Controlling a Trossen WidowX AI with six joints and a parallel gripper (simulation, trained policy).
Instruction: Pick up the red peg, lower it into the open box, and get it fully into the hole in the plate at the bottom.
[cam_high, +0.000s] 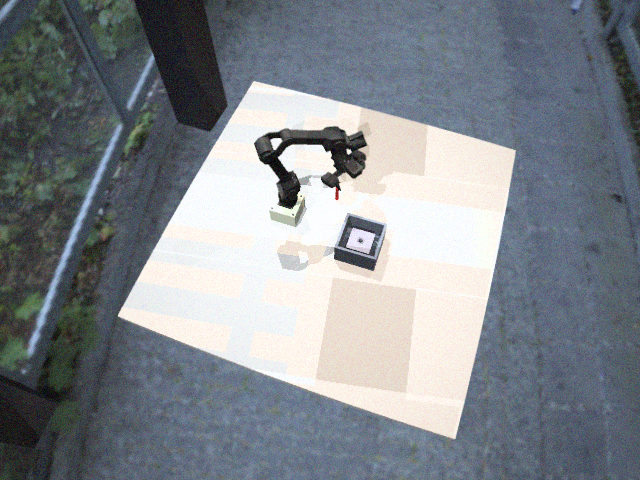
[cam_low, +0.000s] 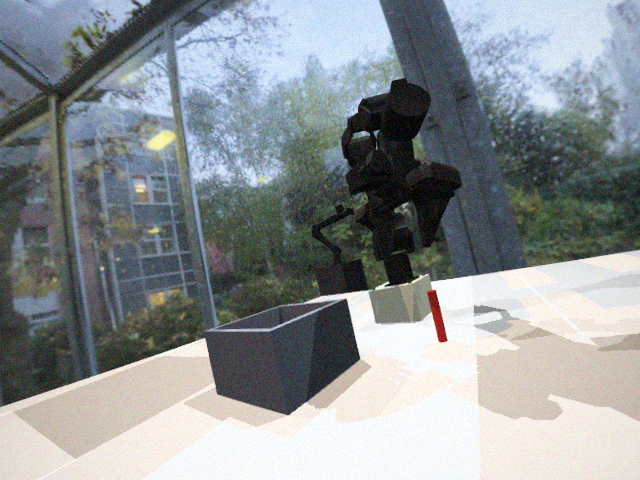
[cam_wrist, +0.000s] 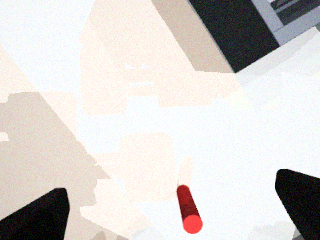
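Right now my gripper tip is 110 mm above the red peg, 50 mm past it and 10 mm to the right of it. From my gripper tip the other things lie so: dark box: 170 mm to the right, 120 mm below, 120 mm ahead.
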